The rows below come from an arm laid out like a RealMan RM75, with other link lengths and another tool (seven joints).
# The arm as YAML. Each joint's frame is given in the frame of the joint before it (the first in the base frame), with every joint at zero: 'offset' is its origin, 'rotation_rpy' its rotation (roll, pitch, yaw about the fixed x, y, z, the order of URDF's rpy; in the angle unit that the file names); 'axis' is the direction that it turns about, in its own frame. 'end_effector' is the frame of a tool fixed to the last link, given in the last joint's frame.
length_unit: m
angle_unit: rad
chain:
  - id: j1
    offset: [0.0, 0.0, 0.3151]
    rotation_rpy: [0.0, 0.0, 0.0]
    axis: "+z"
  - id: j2
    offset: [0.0, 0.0, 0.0]
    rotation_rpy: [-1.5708, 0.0, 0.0]
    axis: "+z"
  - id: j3
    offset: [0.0, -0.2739, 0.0]
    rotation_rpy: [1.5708, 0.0, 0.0]
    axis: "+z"
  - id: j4
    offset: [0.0, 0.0, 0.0]
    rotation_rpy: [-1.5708, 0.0, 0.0]
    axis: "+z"
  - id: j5
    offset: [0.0, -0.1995, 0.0]
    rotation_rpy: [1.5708, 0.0, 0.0]
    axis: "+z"
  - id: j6
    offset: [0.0, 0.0, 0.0]
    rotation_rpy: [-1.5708, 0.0, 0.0]
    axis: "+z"
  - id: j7
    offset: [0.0, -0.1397, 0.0]
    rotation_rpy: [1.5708, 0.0, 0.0]
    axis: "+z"
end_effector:
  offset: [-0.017, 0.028, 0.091]
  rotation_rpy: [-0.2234, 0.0, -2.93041]
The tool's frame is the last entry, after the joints.
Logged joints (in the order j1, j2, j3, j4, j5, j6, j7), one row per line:
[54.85 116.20 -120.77 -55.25 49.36 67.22 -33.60]
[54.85 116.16 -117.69 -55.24 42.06 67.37 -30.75]
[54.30 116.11 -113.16 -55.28 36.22 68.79 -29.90]
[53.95 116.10 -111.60 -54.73 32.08 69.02 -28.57]
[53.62 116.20 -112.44 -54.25 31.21 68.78 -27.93]
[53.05 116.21 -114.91 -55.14 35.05 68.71 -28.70]
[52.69 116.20 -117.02 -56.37 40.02 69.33 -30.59]
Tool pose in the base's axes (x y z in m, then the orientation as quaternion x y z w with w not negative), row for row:
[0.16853 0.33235 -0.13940 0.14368 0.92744 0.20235 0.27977]
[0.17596 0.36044 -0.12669 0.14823 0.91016 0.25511 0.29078]
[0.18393 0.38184 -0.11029 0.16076 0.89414 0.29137 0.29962]
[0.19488 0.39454 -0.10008 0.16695 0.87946 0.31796 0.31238]
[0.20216 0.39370 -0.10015 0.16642 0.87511 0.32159 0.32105]
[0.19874 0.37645 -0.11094 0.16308 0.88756 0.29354 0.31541]
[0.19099 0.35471 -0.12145 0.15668 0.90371 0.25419 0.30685]
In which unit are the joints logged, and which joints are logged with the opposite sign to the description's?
The joints are logged in degrees. Opposite sign: none.
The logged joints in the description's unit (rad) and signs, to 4 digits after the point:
[0.9573 2.0281 -2.1078 -0.9643 0.8615 1.1732 -0.5864]
[0.9573 2.0274 -2.0541 -0.9641 0.7341 1.1758 -0.5367]
[0.9477 2.0265 -1.9750 -0.9648 0.6322 1.2006 -0.5219]
[0.9416 2.0263 -1.9478 -0.9552 0.5599 1.2046 -0.4986]
[0.9358 2.0281 -1.9624 -0.9468 0.5447 1.2004 -0.4875]
[0.9259 2.0282 -2.0056 -0.9624 0.6117 1.1992 -0.5009]
[0.9196 2.0281 -2.0424 -0.9838 0.6985 1.2100 -0.5339]

